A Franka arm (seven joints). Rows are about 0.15 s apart.
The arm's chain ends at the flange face. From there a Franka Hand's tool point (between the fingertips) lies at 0.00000 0.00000 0.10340 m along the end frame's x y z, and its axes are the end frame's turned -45 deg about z.
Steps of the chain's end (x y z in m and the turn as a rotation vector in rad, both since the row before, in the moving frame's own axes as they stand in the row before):
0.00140 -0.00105 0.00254 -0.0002 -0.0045 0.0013
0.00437 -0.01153 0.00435 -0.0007 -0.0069 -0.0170
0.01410 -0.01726 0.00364 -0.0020 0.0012 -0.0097
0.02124 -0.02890 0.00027 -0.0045 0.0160 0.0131
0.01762 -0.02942 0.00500 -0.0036 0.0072 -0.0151
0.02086 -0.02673 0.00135 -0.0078 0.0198 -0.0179
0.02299 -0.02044 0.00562 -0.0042 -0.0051 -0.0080
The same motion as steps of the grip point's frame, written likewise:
0.00139 -0.00007 0.00254 0.0030 -0.0033 0.0013
0.01068 -0.00551 0.00435 0.0044 -0.0054 -0.0170
0.02212 -0.00200 0.00364 -0.0023 -0.0006 -0.0097
0.03629 -0.00391 0.00026 -0.0145 0.0081 0.0131
0.03353 -0.00756 0.00500 -0.0076 0.0025 -0.0151
0.03455 -0.00214 0.00133 -0.0195 0.0085 -0.0179
0.03003 0.00174 0.00562 0.0006 -0.0066 -0.0080

